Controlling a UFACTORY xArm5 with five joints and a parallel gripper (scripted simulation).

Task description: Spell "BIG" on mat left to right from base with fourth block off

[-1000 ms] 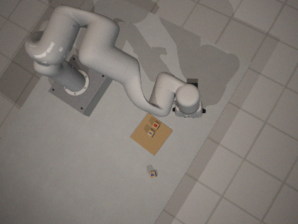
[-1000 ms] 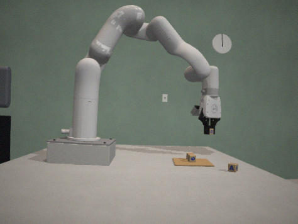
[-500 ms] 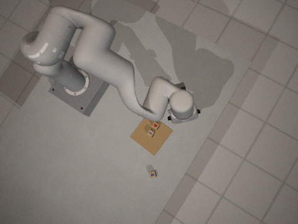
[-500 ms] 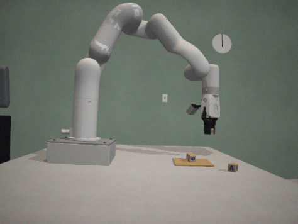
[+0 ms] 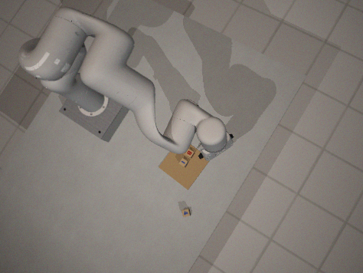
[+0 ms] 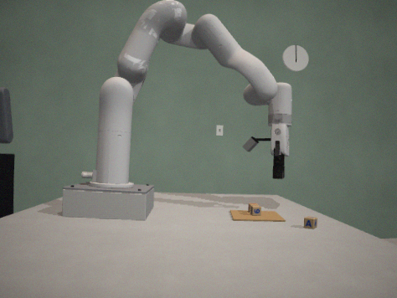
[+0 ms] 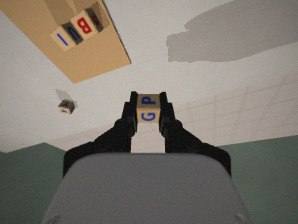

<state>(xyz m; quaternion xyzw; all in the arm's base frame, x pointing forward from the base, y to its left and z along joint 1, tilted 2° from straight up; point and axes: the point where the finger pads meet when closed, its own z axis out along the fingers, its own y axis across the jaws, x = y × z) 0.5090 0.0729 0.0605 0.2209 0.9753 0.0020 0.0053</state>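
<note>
My gripper is now 120 mm above the mat, 90 mm to the left of it and 90 mm past it.
</note>
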